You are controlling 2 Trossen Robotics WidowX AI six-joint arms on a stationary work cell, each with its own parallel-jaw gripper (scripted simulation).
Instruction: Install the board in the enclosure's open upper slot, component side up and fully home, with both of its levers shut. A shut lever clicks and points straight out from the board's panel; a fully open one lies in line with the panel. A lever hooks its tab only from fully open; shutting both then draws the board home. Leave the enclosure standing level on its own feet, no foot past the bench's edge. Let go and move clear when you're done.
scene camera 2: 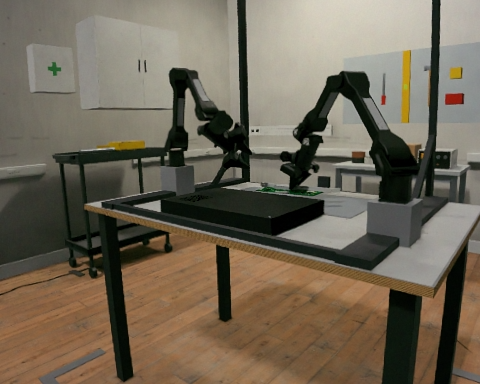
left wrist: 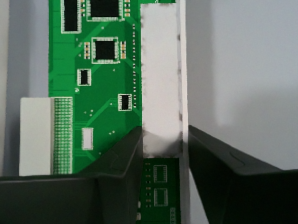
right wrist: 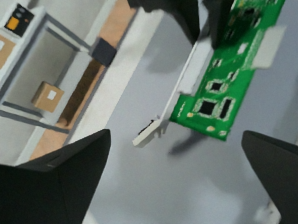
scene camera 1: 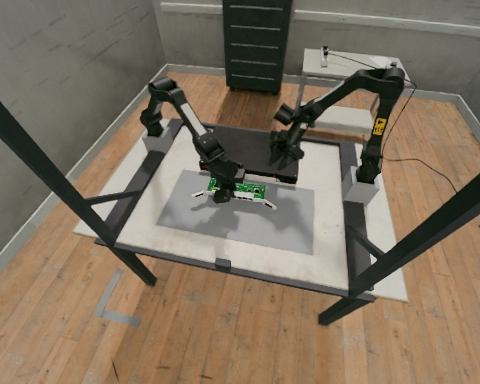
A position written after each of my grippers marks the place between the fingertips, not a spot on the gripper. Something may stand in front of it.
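Observation:
There is a grey mat (scene camera 1: 290, 227) here, and with it a black enclosure (scene camera 2: 266, 213). I see the enclosure (scene camera 1: 251, 148) as well, though the enclosure is out of frame in the left wrist view. As for my own grippers, I find my left gripper (scene camera 2: 292, 188), and again my left gripper (left wrist: 163, 132) and my left gripper (right wrist: 207, 46). My right gripper (scene camera 1: 273, 168) is visible too, as are my right gripper (scene camera 2: 250, 161) and my right gripper (right wrist: 175, 136).

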